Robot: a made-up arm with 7 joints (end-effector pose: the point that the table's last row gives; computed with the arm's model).
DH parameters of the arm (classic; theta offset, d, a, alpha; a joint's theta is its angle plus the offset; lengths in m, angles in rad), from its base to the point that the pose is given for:
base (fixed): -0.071 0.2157 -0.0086 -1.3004
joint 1: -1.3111 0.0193 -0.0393 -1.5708
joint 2: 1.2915 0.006 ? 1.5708
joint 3: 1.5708 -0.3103 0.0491 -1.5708
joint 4: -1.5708 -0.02 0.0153 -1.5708
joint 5: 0 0.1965 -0.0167 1.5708
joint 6: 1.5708 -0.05 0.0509 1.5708
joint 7: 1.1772 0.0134 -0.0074 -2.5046
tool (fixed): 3.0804 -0.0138 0 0
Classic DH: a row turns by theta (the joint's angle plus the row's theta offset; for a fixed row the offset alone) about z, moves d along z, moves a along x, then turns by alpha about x.
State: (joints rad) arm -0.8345 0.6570 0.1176 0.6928 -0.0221 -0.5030 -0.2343
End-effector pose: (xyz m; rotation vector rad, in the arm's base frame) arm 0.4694 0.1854 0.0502 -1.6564 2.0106 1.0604
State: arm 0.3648 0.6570 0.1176 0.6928 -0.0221 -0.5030 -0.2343
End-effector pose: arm -0.0221 0.2989 -0.2324 1.0126 -1.5251 -1.8065
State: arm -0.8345 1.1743 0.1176 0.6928 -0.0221 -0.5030 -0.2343
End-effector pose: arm 0.4120 0.3320 0.1979 -1.7289 1.3936 1.3494
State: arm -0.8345 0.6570 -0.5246 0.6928 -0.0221 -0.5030 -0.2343
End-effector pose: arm 0.4225 0.0795 -0.0742 -0.8763 2.0865 1.4888
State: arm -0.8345 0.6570 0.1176 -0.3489 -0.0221 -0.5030 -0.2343
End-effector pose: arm 0.3362 0.0625 0.1997 -1.0954 1.4814 0.2860
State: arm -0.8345 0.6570 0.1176 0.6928 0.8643 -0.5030 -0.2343
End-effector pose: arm 0.4644 0.2109 -0.0020 -1.1276 1.3036 1.8362
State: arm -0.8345 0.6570 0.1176 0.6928 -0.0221 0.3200 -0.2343
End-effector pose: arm 0.4884 0.2098 0.0150 1.5290 -1.7487 -1.3911
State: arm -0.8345 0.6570 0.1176 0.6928 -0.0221 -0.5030 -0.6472
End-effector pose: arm 0.4654 0.1854 0.0481 -1.1414 2.1617 1.2835
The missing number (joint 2, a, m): -0.04
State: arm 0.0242 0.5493 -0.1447 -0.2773 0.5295 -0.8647 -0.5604
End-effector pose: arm 0.1436 0.0820 -0.1172 -0.2381 1.7385 1.1781
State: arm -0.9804 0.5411 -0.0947 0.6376 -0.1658 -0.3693 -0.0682
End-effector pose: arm 0.4986 0.0732 0.0771 -1.6435 2.2068 0.8250
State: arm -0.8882 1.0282 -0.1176 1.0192 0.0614 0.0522 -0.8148
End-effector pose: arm 0.4360 0.3479 0.0524 0.9776 -1.6844 -1.9403
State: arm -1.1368 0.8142 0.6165 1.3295 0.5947 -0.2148 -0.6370
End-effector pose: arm 0.4797 0.3359 0.1014 1.4467 -1.9134 -1.5590
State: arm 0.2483 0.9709 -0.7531 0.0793 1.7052 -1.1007 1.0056
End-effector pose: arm -0.0770 0.2415 -0.1859 0.2051 2.0005 0.7865
